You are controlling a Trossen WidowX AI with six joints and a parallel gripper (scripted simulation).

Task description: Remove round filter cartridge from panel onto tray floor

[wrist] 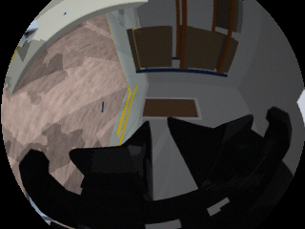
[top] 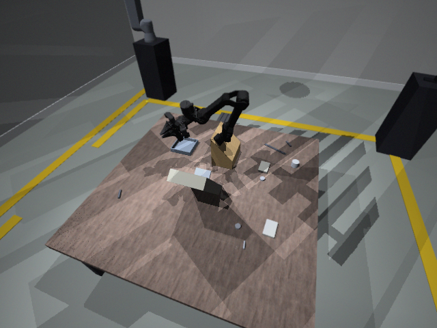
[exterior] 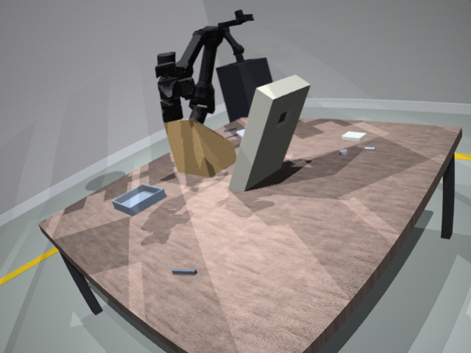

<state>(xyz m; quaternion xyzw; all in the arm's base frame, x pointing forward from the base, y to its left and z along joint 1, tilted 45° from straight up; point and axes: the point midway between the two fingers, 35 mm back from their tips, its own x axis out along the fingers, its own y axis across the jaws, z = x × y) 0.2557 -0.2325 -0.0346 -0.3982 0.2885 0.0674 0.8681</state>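
The round filter cartridge is 250 mm to the left of my gripper tip, 110 mm below it and 110 mm ahead of it. The rest, counted from my gripper tip: grey service panel (240 mm to the left, 180 mm below, 70 mm ahead); blue-grey tray (330 mm below, 300 mm behind, 80 mm to the right).
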